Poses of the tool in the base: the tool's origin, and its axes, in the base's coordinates. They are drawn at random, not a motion.
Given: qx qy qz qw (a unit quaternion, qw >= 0); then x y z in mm.
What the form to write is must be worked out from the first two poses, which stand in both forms.
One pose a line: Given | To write
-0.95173 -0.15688 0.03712 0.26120 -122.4 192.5 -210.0 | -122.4 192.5 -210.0 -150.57 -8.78 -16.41
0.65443 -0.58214 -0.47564 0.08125 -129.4 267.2 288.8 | -129.4 267.2 288.8 -140.06 -45.82 100.77
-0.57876 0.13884 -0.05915 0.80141 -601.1 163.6 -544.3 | -601.1 163.6 -544.3 -72.26 16.92 3.95
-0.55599 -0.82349 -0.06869 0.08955 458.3 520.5 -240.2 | 458.3 520.5 -240.2 -167.69 -4.08 -111.51
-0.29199 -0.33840 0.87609 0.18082 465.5 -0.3 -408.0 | 465.5 -0.3 -408.0 39.06 -39.35 171.13
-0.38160 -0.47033 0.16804 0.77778 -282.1 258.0 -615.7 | -282.1 258.0 -615.7 -58.55 -59.30 -11.02
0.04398 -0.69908 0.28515 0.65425 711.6 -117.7 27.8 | 711.6 -117.7 27.8 87.65 -62.83 107.86
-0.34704 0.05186 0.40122 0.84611 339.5 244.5 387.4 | 339.5 244.5 387.4 -39.84 -10.99 46.75
